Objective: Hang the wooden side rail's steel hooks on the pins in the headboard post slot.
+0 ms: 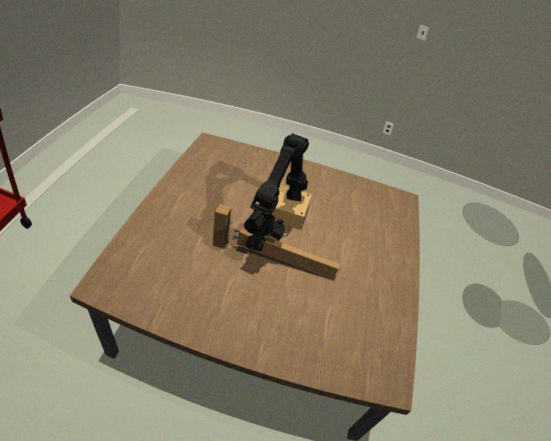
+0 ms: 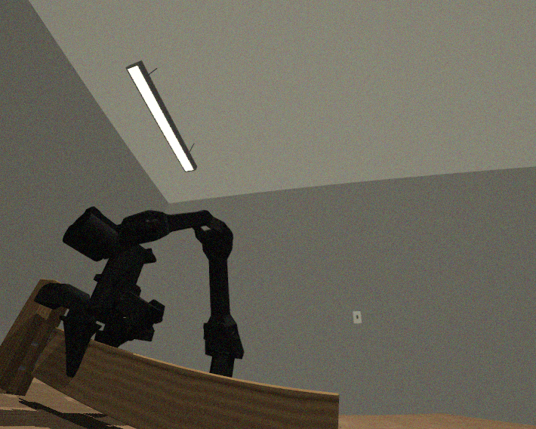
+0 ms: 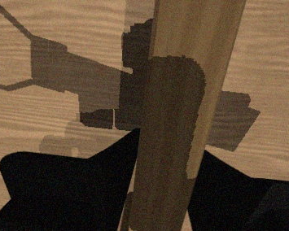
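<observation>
Now: the headboard post 30 mm behind my gripper tip, 150 mm to the right of it and 40 mm above it.
</observation>
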